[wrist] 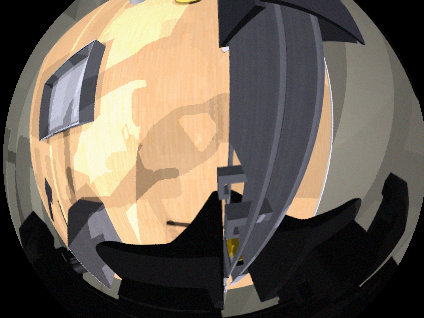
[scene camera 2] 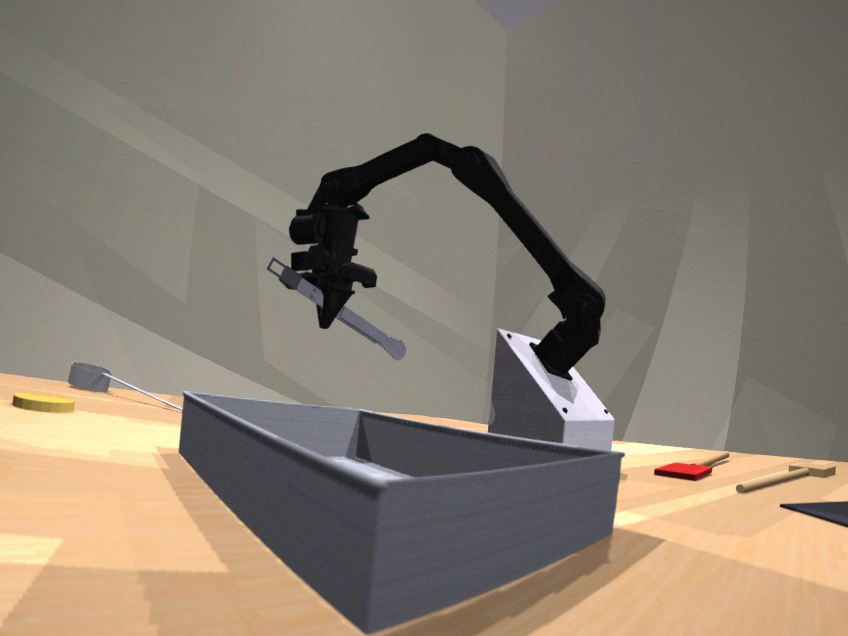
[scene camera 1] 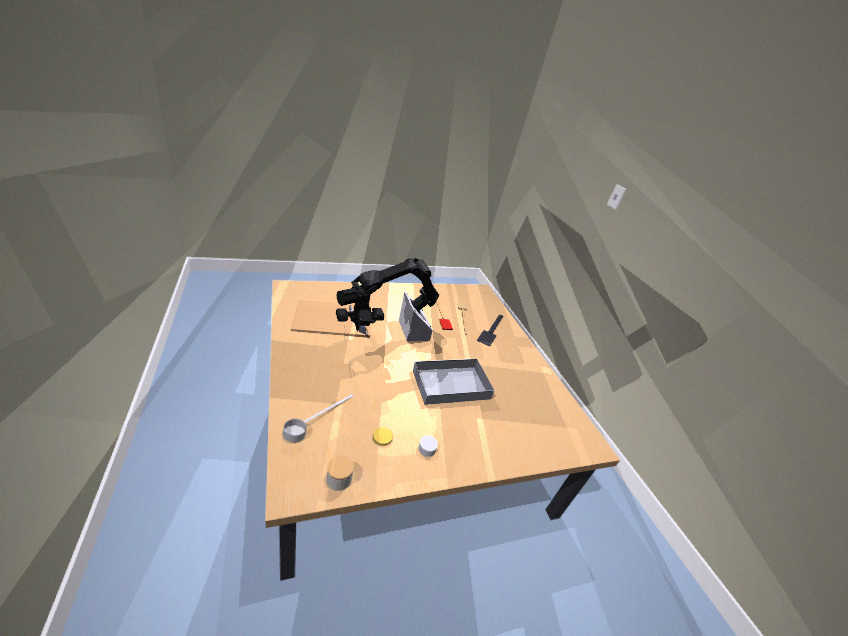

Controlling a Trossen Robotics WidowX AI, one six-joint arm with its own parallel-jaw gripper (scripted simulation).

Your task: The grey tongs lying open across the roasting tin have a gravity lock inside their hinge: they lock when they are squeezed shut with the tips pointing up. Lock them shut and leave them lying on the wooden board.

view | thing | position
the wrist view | gripper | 221, 196
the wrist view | roasting tin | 68, 100
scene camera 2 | gripper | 323, 328
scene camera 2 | red spatula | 695, 471
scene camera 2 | saucepan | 90, 377
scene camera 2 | roasting tin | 387, 519
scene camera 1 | gripper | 357, 331
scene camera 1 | lidded can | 340, 469
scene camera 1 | wooden board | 313, 317
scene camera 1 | roasting tin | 439, 381
